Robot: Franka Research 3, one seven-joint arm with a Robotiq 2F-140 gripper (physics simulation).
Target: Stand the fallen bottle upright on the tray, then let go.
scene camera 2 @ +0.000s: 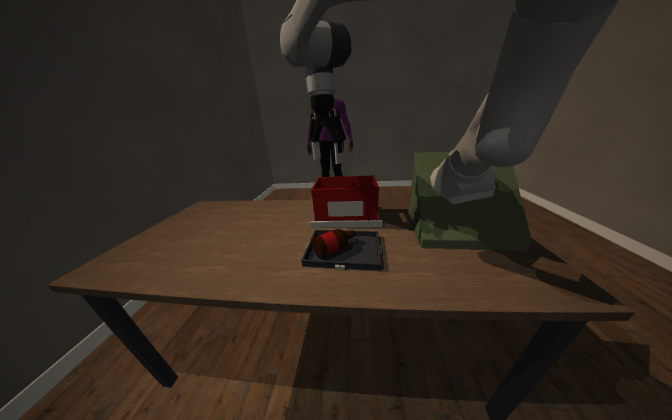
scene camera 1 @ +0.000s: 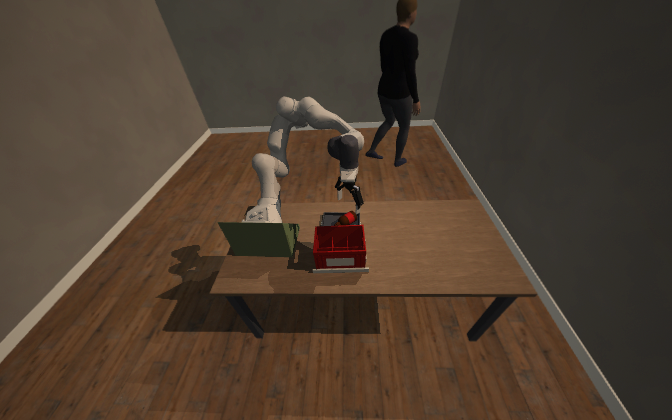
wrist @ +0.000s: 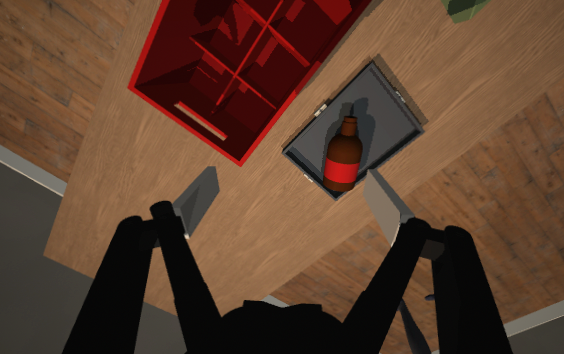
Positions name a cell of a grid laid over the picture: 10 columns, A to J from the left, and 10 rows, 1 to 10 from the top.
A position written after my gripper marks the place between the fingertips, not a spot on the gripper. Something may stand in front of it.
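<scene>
A brown bottle (scene camera 2: E6) is visible, and the wrist view (wrist: G5) includes the bottle as well. My gripper (scene camera 2: E4) is likewise visible, also appearing in the wrist view (wrist: F6).
</scene>
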